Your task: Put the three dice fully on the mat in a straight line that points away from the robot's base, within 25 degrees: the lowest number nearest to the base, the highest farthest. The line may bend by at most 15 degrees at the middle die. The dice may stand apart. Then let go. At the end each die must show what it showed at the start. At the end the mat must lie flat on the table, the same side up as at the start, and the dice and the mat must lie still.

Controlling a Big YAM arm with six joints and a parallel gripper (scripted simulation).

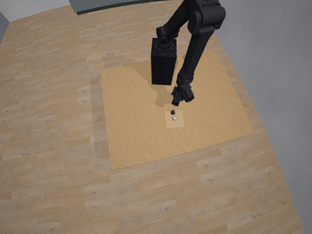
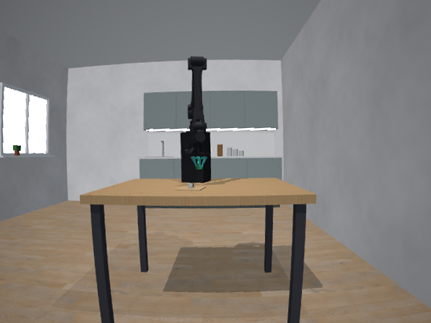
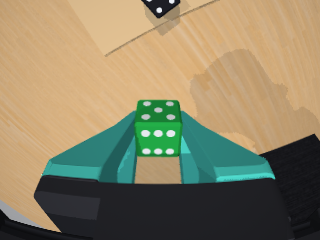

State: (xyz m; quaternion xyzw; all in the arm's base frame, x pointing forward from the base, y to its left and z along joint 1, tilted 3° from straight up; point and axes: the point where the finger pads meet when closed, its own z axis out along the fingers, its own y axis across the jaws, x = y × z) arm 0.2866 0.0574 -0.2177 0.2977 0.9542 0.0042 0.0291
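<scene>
The white die lies 100 mm ahead of my hand, 90 mm below it and 40 mm to the right of it. From my hand the other things lie so: mat: 110 mm below, 100 mm ahead, 40 mm to the right; green die: right at my hand; black die: 90 mm below, 60 mm ahead, 40 mm to the right.
</scene>
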